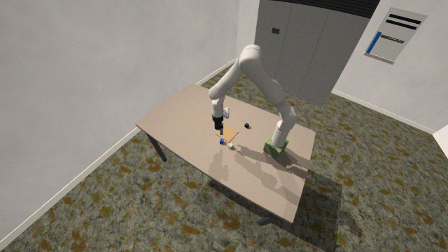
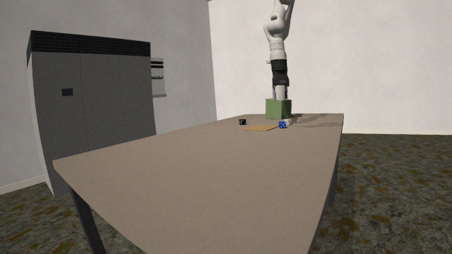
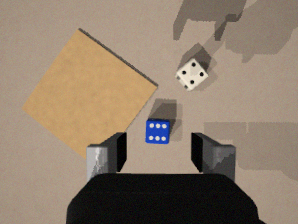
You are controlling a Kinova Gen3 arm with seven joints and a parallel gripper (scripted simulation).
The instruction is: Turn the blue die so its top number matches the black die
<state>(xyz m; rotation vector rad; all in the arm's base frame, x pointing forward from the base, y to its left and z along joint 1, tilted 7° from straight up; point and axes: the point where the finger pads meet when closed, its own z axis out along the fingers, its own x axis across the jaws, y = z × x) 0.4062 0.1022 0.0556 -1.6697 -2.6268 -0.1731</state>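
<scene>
The blue die lies 14 cm below my hand. From my hand the other things lie so: white die (8 cm behind, 1 cm to the left, 14 cm below); black die (12 cm behind, 26 cm to the right, 14 cm below); tan mat (11 cm to the right, 15 cm below).
</scene>
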